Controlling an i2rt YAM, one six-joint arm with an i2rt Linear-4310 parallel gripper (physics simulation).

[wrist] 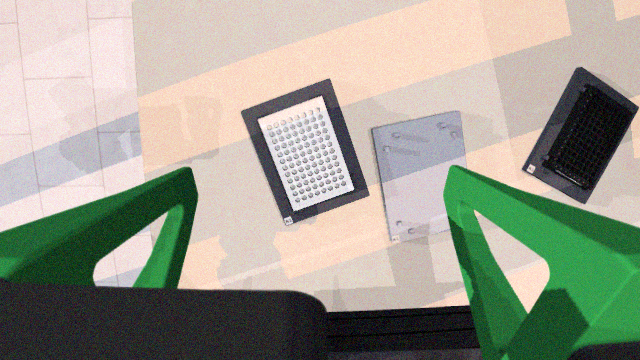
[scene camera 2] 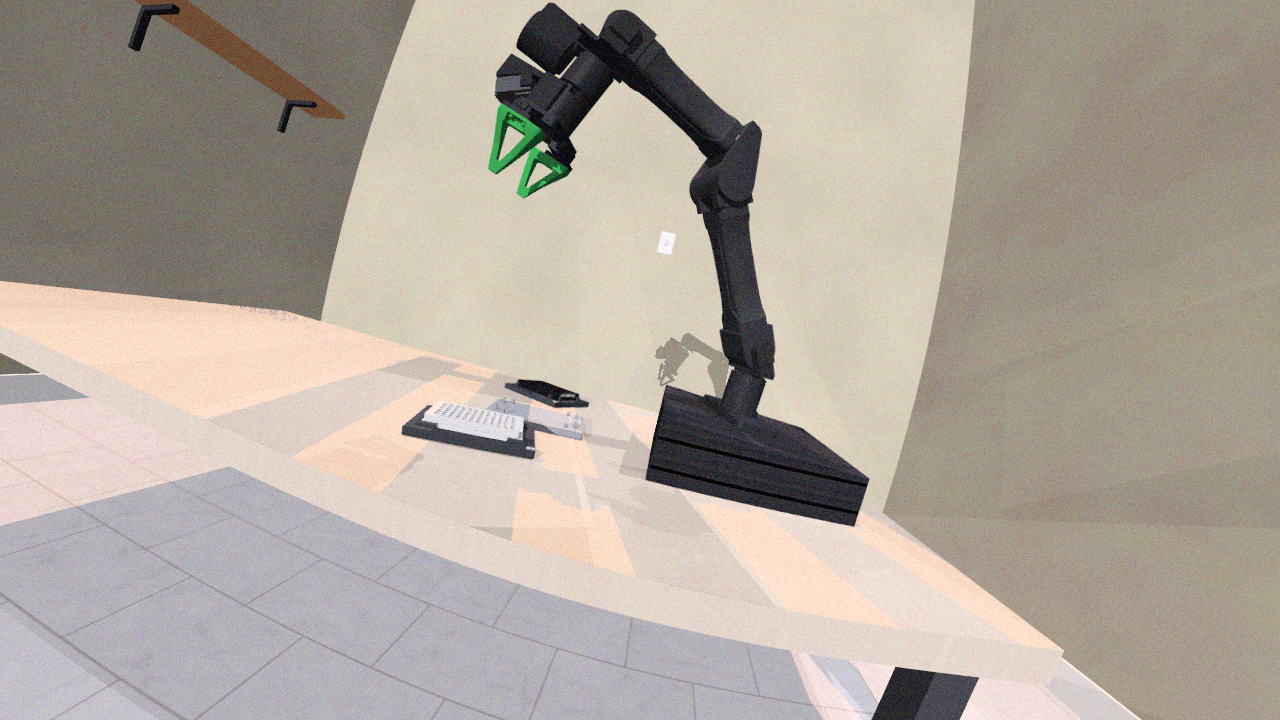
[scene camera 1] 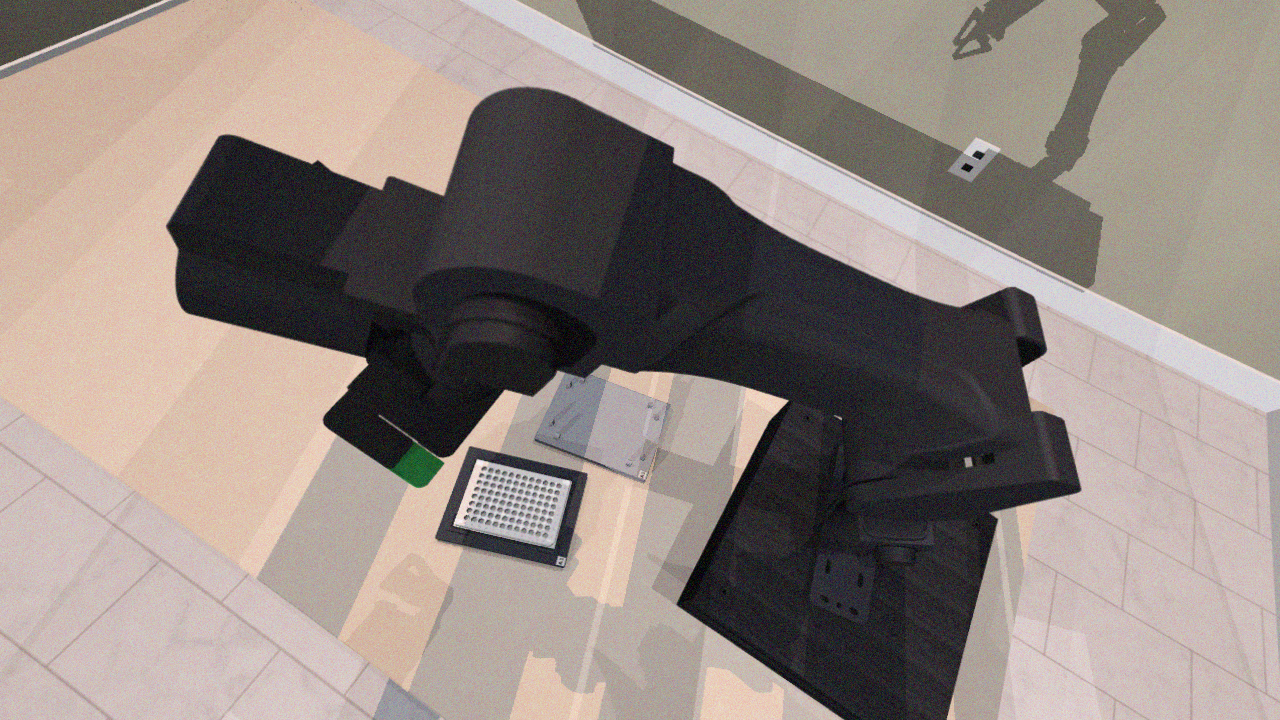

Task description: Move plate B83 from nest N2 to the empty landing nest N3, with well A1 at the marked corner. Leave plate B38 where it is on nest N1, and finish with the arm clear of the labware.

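Note:
A white 96-well plate (scene camera 1: 514, 504) (scene camera 2: 474, 419) (wrist: 307, 155) sits flat in a dark nest (scene camera 1: 510, 547) (wrist: 343, 140). A light grey nest (scene camera 1: 608, 425) (scene camera 2: 559, 420) (wrist: 420, 175) with small posts lies beside it, empty. A black plate (wrist: 592, 137) sits in another dark nest (wrist: 550, 135); the arm hides it in scene camera 1. Each nest has a small corner tag at its lower left in the wrist view. Plate codes and nest numbers cannot be read. My gripper (scene camera 2: 508, 182) (wrist: 320, 180) is open and empty, high above the labware.
The black arm stands on a dark base block (scene camera 1: 751, 555) (scene camera 2: 751, 465) to the right of the nests. A wall shelf (scene camera 2: 241, 53) hangs at the upper left in scene camera 2. The table's front edge (scene camera 2: 537, 573) runs below the nests there.

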